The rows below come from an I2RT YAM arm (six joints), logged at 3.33 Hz.
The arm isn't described. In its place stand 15 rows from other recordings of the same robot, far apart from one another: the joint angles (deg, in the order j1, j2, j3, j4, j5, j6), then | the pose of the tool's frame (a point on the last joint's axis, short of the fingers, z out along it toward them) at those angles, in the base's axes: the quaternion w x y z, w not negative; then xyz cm.
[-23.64 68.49 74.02 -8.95 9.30 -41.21] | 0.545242 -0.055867 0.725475 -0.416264 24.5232 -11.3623 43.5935
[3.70 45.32 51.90 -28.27 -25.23 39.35] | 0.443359 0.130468 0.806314 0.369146 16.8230 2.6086 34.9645
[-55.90 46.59 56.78 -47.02 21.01 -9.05] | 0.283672 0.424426 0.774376 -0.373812 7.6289 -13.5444 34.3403
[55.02 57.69 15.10 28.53 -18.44 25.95] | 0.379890 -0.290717 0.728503 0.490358 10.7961 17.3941 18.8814
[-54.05 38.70 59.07 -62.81 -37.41 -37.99] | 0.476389 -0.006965 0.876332 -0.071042 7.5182 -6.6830 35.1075
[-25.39 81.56 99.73 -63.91 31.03 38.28] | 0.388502 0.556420 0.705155 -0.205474 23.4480 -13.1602 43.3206
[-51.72 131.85 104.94 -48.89 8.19 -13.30] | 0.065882 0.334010 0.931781 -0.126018 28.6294 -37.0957 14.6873
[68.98 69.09 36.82 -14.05 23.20 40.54] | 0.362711 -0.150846 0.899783 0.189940 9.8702 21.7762 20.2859
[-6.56 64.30 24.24 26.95 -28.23 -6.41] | 0.620705 -0.150634 0.759757 0.121674 23.4653 -1.0034 21.5730
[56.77 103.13 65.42 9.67 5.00 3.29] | 0.463933 -0.365338 0.775034 0.224981 22.5691 33.8837 21.6751
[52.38 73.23 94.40 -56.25 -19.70 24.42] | 0.261769 -0.287753 0.829300 0.401168 13.6147 19.6323 44.8911
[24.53 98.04 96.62 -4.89 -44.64 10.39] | 0.503815 -0.336251 0.652715 0.455048 35.5389 18.9681 41.7899
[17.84 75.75 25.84 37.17 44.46 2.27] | 0.620611 0.136055 0.748457 -0.190111 25.1001 5.4587 19.8663
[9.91 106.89 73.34 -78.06 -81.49 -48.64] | 0.078592 -0.257179 0.708978 0.651945 29.4244 8.7149 20.7018
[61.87 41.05 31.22 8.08 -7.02 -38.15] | 0.671053 -0.576326 0.427789 0.185830 8.1893 16.2408 30.0827
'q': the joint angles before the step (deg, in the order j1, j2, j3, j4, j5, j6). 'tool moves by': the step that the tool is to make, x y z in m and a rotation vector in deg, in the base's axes. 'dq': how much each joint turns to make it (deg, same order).
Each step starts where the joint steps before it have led.
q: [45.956 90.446 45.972 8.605 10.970 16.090]
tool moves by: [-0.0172 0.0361 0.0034 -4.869 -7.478 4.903]
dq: [6.946 2.975 2.714 2.999 6.689 -6.333]
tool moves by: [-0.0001 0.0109 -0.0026 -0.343 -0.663 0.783]
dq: [1.155 2.120 1.505 0.869 0.714 -0.437]
